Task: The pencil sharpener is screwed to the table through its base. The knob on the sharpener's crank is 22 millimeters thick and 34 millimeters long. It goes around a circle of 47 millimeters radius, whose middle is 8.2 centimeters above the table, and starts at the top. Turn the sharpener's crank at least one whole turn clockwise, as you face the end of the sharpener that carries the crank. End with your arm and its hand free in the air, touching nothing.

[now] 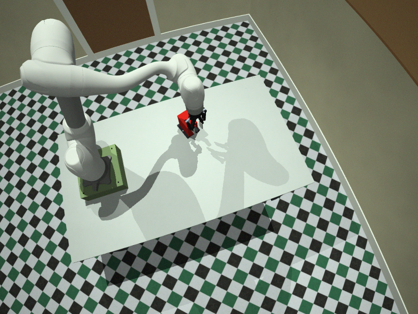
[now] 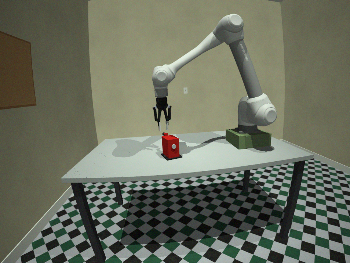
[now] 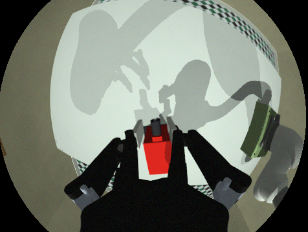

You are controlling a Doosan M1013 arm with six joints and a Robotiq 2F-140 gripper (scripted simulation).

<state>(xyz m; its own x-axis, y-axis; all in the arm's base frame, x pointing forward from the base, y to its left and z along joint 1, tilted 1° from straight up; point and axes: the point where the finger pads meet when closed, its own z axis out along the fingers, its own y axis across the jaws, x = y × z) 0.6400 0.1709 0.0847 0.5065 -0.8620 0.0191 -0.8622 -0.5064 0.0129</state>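
Now: the dark crank knob 60 mm below my hand, 10 mm to the left of it and 10 mm behind it.
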